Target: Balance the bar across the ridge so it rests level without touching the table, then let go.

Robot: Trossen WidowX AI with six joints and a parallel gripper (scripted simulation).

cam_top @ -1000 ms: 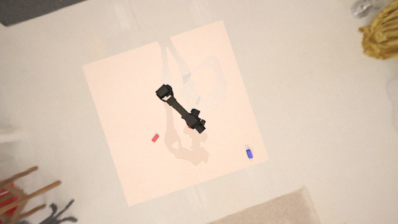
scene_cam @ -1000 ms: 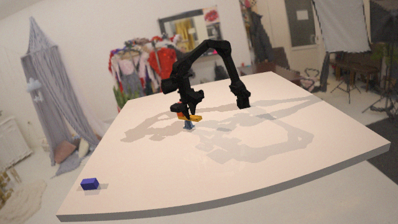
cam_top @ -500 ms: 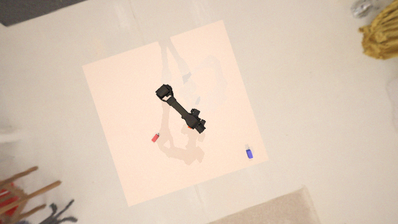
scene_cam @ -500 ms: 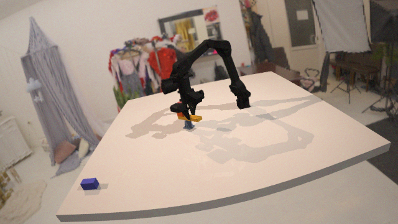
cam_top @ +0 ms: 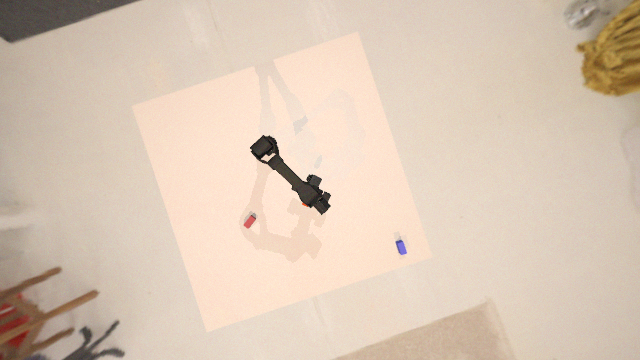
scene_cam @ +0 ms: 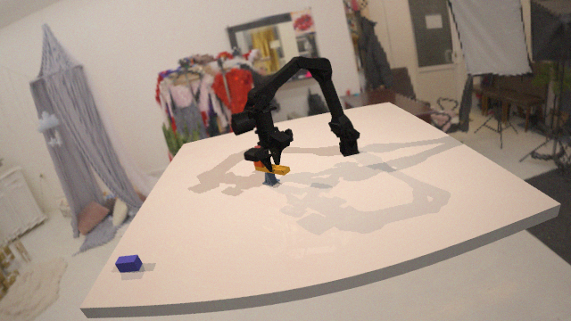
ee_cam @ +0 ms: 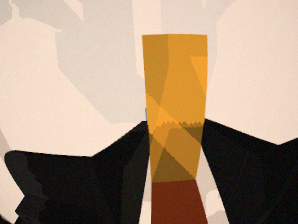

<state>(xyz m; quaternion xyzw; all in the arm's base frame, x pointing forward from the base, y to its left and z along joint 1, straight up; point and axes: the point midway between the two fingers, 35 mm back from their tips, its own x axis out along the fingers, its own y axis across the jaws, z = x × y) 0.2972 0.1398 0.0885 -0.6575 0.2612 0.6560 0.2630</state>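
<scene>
Right now the bar is 3 cm ahead of my gripper tip, 2 cm to the right of it and 2 cm above it. Round my gripper tip: red block 6 cm ahead, 38 cm to the right, 5 cm below; blue block 44 cm ahead, 36 cm to the left, 4 cm below.
</scene>
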